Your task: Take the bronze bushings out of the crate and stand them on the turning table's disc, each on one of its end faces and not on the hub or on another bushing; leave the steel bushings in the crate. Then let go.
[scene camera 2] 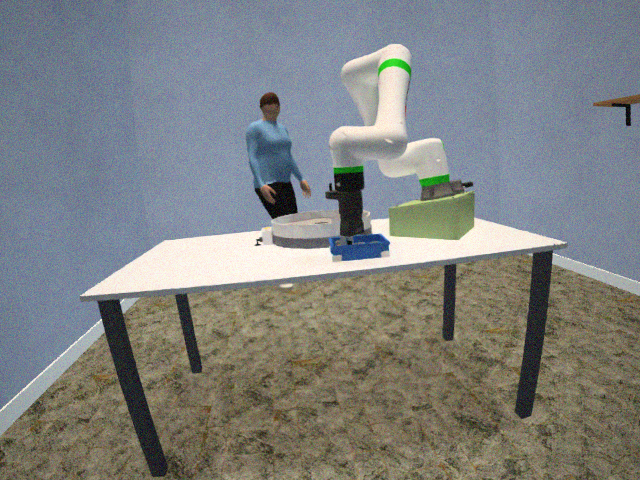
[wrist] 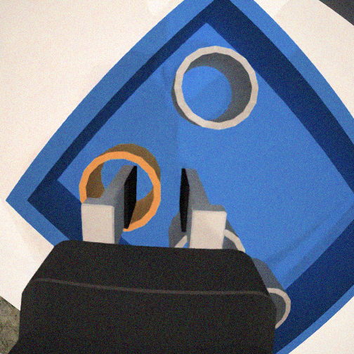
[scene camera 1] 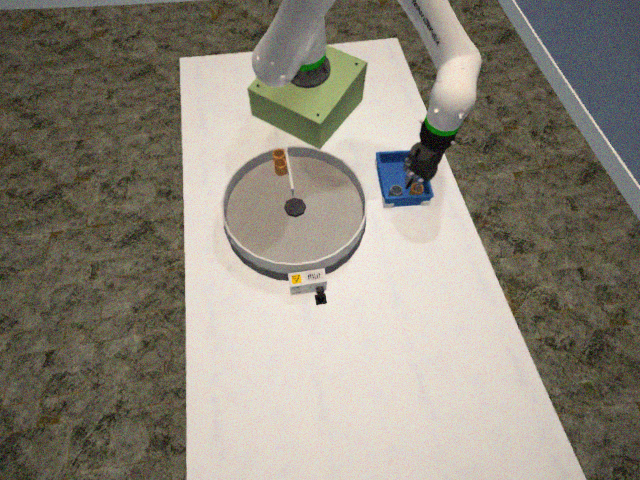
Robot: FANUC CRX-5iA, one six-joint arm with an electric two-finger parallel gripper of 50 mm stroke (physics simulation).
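Pixels of known places: gripper, between the fingertips: (scene camera 1: 411, 189); arm's base, origin of its link: (scene camera 2: 437, 198) (scene camera 1: 308, 70).
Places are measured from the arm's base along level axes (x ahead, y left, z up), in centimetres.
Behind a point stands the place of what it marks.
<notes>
My gripper (scene camera 1: 412, 179) @[x 46.2, y 23.0, z -12.5 cm] (scene camera 2: 349, 240) @[x 46.2, y 23.0, z -12.5 cm] (wrist: 158, 185) is partly open and empty, low over the blue crate (scene camera 1: 408, 200) @[x 50.9, y 20.0, z -11.2 cm] (scene camera 2: 361, 251) @[x 42.9, y 28.2, z -11.5 cm] (wrist: 100, 95). A bronze bushing (scene camera 1: 416, 192) @[x 49.5, y 22.8, z -9.8 cm] (wrist: 120, 155) stands upright in a crate corner; in the wrist view the left finger overlaps its opening. A steel bushing (scene camera 1: 395, 193) @[x 48.7, y 16.4, z -10.0 cm] (wrist: 215, 49) stands apart from it. Another steel bushing (wrist: 235, 242) is partly hidden behind the right finger, and a third steel bushing (wrist: 285, 301) behind the gripper body. Two bronze bushings (scene camera 1: 279, 153) @[x 27.5, y -15.6, z -6.9 cm] (scene camera 1: 280, 168) @[x 34.8, y -16.6, z -5.4 cm] stand close together near the far wall of the grey disc (scene camera 1: 258, 217) @[x 48.6, y -25.9, z -8.9 cm].
The turning table has a raised wall (scene camera 1: 355, 242) @[x 63.1, y -0.6, z -8.8 cm], a dark central hub (scene camera 1: 295, 207) @[x 48.0, y -14.8, z -8.1 cm] and a thin pale bar (scene camera 1: 290, 170) @[x 36.5, y -13.8, z -5.0 cm] beside the bronze bushings. A control box (scene camera 1: 308, 282) @[x 72.5, y -16.3, z -8.2 cm] is on its near side. The green robot base (scene camera 1: 330, 98) @[x 13.3, y 4.3, z -1.0 cm] (scene camera 2: 429, 219) @[x 10.2, y 11.5, z -6.6 cm] stands behind. A person (scene camera 2: 271, 155) stands beyond the table.
</notes>
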